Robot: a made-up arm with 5 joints.
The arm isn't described. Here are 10 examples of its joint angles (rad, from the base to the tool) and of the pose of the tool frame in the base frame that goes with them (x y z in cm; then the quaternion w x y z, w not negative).
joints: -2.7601 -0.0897 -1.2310 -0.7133 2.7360
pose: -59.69 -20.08 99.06 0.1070 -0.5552 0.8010 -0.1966
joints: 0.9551 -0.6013 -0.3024 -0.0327 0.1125
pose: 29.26 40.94 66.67 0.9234 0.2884 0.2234 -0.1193
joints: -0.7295 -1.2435 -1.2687 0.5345 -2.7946
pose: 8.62 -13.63 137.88 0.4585 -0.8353 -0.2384 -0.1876
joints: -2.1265 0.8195 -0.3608 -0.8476 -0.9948
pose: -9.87 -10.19 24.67 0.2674 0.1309 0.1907 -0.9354
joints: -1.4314 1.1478 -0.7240 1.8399 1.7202
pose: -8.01 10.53 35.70 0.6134 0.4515 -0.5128 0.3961
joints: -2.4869 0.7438 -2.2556 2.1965 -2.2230
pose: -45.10 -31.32 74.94 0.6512 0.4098 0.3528 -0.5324
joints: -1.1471 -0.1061 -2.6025 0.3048 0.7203
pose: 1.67 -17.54 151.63 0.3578 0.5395 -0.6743 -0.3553
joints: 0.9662 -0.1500 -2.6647 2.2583 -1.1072
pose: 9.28 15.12 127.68 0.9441 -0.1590 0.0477 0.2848
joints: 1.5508 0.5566 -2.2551 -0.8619 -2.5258
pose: 0.22 58.26 115.00 0.4354 0.0852 -0.8882 0.1190
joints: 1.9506 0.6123 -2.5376 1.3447 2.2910
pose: -22.72 58.94 99.48 0.4774 0.1994 0.6246 -0.5849
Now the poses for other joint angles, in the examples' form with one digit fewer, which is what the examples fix.
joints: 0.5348 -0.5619 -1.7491 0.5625 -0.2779
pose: 28.7 16.2 138.0 0.862 0.453 -0.209 -0.093
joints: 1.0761 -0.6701 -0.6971 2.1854 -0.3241
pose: 14.8 28.6 75.3 0.693 -0.522 0.488 -0.094
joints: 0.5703 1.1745 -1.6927 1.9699 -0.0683
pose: 24.0 14.3 32.3 0.376 -0.552 0.647 -0.367
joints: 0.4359 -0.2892 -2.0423 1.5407 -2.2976
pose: 33.6 14.7 122.3 0.780 -0.433 -0.214 0.397
